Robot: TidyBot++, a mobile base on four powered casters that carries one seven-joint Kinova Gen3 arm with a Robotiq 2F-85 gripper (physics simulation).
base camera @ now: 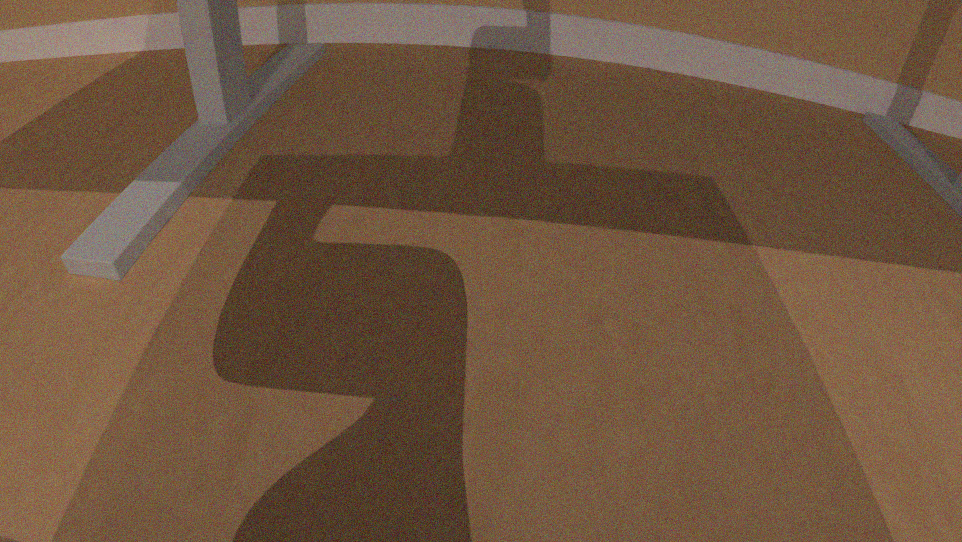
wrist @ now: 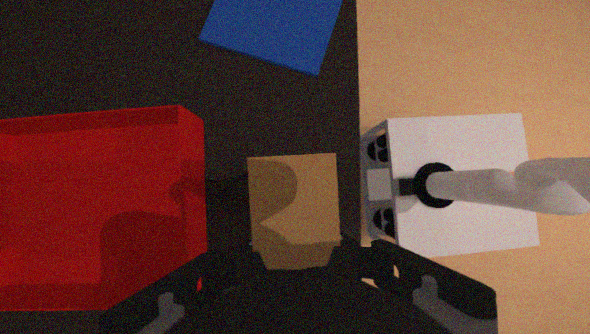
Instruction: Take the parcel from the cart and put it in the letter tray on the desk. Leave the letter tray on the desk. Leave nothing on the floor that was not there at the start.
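Seen in the pictures: gripper, between the fingertips: (wrist: 296, 239); arm's base, origin of its link: (wrist: 438, 185).
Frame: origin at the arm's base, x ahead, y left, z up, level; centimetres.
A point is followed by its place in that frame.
Note:
My gripper (wrist: 296, 239) {x 50.6, y 0.2, z 45.0 cm} is shut on the parcel (wrist: 300, 200) {x 50.3, y -3.8, z 50.5 cm}, a tan, box-shaped thing held between the fingertips in the wrist view. It shows over the dark desk top (wrist: 280, 110) {x 51.9, y -16.5, z 32.3 cm}, to the right of the letter tray and near the desk's right edge in that view. The letter tray (wrist: 194, 220) {x 64.6, y -0.2, z 35.8 cm} is red, open-topped and cut off by the left side of the view. A dark shadow falls inside it. The parcel is apart from the tray in the picture; its height above the desk is hard to judge. The cart does not show in either view.
A blue flat-topped thing (wrist: 275, 35) {x 52.1, y -29.3, z 33.2 cm} lies on the desk at the top of the wrist view. My white base (wrist: 475, 140) {x -17.9, y -15.2, z -1.4 cm} and grey arm (wrist: 475, 187) {x 4.6, y -0.2, z 17.6 cm} show beyond the desk's right edge. In the base camera, a grey leg foot (base camera: 134, 208) stands left and another foot (base camera: 915, 154) right.

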